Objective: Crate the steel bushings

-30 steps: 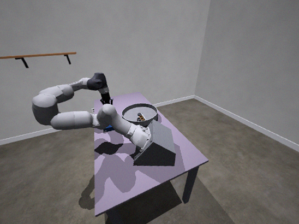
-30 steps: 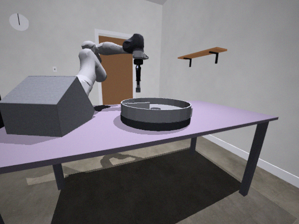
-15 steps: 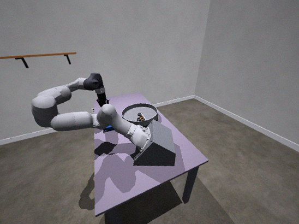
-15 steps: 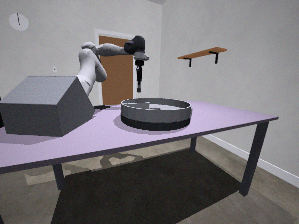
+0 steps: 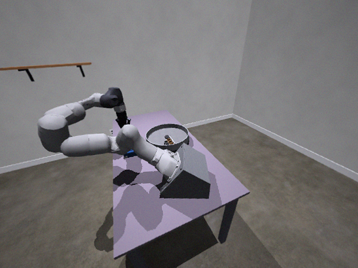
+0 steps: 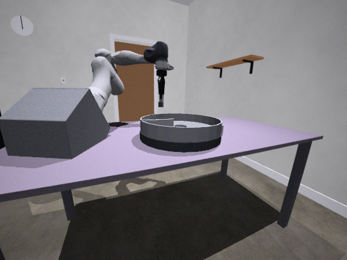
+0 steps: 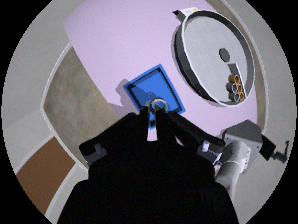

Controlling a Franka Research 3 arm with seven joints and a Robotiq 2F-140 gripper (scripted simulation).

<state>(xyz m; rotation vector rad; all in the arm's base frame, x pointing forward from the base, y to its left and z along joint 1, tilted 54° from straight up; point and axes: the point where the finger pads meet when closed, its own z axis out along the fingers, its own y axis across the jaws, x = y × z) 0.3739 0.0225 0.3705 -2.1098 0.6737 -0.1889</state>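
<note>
Now: the blue crate 170 mm below my hand, 10 mm to the right of it and 10 mm behind it. Round my hand: round grey turning table (360 mm to the right, 140 mm below, 40 mm ahead).
</note>
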